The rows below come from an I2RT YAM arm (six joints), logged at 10 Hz.
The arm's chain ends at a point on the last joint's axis. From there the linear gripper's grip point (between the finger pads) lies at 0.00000 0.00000 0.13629 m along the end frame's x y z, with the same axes.
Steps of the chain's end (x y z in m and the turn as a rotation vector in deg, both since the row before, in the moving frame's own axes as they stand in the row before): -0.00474, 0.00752, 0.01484, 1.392, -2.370, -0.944; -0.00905, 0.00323, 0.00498, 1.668, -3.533, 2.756; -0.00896, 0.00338, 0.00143, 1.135, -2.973, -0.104; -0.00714, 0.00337, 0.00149, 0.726, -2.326, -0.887; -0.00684, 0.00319, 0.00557, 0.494, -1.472, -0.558; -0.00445, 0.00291, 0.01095, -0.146, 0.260, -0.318; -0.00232, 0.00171, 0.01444, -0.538, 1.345, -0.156
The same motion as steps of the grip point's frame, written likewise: -0.01040, 0.00426, 0.01468, 1.392, -2.370, -0.944; -0.01735, -0.00094, 0.00466, 1.668, -3.533, 2.756; -0.01603, 0.00069, 0.00122, 1.135, -2.973, -0.104; -0.01268, 0.00169, 0.00137, 0.726, -2.326, -0.887; -0.01035, 0.00203, 0.00552, 0.494, -1.472, -0.558; -0.00383, 0.00326, 0.01095, -0.146, 0.260, -0.318; 0.00088, 0.00299, 0.01440, -0.538, 1.345, -0.156
